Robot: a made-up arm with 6 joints.
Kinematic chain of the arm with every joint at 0, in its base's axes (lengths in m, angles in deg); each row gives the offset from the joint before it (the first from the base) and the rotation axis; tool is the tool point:
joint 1: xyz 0 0 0.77 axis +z
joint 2: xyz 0.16 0 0 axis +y
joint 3: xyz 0 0 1.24 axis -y
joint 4: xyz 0 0 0.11 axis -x
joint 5: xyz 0.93 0 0 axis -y
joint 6: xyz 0.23 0 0 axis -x
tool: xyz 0 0 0
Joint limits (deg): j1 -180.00..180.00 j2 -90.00..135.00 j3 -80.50..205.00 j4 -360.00..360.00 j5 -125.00..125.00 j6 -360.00..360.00
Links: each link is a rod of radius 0.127 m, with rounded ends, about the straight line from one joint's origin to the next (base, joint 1, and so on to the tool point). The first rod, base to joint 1, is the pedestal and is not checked.
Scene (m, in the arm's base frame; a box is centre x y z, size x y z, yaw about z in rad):
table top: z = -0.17
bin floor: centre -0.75 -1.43 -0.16 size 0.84 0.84 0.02 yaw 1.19
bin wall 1: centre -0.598 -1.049 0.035 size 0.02 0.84 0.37 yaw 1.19
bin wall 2: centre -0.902 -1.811 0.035 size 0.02 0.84 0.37 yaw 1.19
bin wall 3: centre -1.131 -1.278 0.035 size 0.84 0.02 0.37 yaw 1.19
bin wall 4: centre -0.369 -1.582 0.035 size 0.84 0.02 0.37 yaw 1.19
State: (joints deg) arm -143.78 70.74 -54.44 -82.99 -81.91 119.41
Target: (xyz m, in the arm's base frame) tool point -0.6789 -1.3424 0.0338
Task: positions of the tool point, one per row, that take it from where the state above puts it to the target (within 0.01 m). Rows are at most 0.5 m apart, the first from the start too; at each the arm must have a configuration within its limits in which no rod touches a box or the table.
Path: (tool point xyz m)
1: -0.5309 -0.9515 0.4327
2: -0.4109 -1.2294 0.6180
3: -0.1770 -1.4428 0.8966
4: 0.1365 -1.5190 1.2498
5: -0.0947 -1.6142 0.9579
6: -0.3285 -1.6126 0.6485
7: -0.5331 -1.5172 0.3356
8: -0.6789 -1.3425 0.0339

